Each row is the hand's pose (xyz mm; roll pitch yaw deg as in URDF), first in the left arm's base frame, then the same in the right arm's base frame.
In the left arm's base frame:
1: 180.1 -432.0 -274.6 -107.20 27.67 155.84
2: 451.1 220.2 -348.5 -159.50 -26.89 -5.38
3: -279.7 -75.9 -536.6 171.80 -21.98 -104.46
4: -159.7 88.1 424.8 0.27 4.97 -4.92
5: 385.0 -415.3 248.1 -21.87 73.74 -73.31
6: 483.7 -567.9 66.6 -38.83 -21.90 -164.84
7: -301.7 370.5 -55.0 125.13 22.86 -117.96
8: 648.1 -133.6 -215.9 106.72 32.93 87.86
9: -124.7 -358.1 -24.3 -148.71 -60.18 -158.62
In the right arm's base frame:
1: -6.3 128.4 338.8 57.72 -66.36 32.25
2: -260.2 791.6 334.4 5.85 65.60 170.51
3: 188.9 398.3 882.8 33.79 16.91 -64.59
4: 700.1 691.9 96.6 172.66 34.17 179.25
5: 162.6 231.4 -186.9 -156.34 -40.10 -150.66
6: -29.0 69.0 -133.4 160.32 -13.18 -17.25
7: 510.8 896.0 599.3 -11.13 -25.66 -84.40
8: -332.1 480.0 52.8 -120.96 -32.36 115.32
9: 388.5 199.8 347.2 55.74 24.18 -7.61

